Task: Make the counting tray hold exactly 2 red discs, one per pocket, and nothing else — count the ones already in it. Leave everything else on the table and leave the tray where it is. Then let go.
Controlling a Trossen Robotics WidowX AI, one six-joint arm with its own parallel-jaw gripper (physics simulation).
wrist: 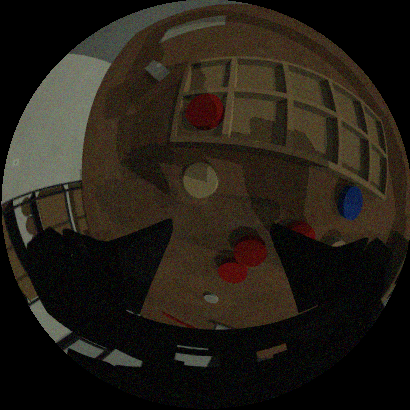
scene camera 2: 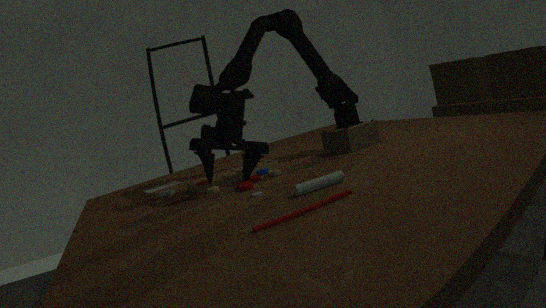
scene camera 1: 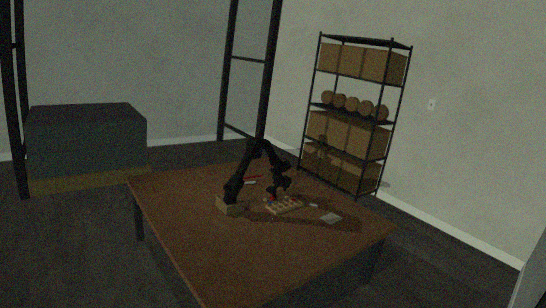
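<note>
The wooden counting tray (scene camera 1: 285, 211) (wrist: 260, 146) has two rows of pockets. One red disc (wrist: 204, 111) lies in its near-left corner pocket in the wrist view; the other pockets show no disc. Two loose red discs (wrist: 250, 251) (wrist: 233, 272) lie touching or overlapping on the table, outside the tray. A third loose red disc (wrist: 303, 231) is partly hidden by the right finger. My gripper (scene camera 2: 228, 181) (wrist: 222, 226) is open and empty, low beside the tray, with the loose pair between and beyond its fingertips in the wrist view.
A cream disc (wrist: 200, 180) (scene camera 2: 213, 189) and a blue disc (wrist: 351, 203) (scene camera 2: 262, 171) lie beside the tray. A small white disc (wrist: 211, 298), a white cylinder (scene camera 2: 319, 183), a red rod (scene camera 2: 302, 211), a pale block (wrist: 157, 70) and a pale sheet (scene camera 1: 331, 218) lie on the table.
</note>
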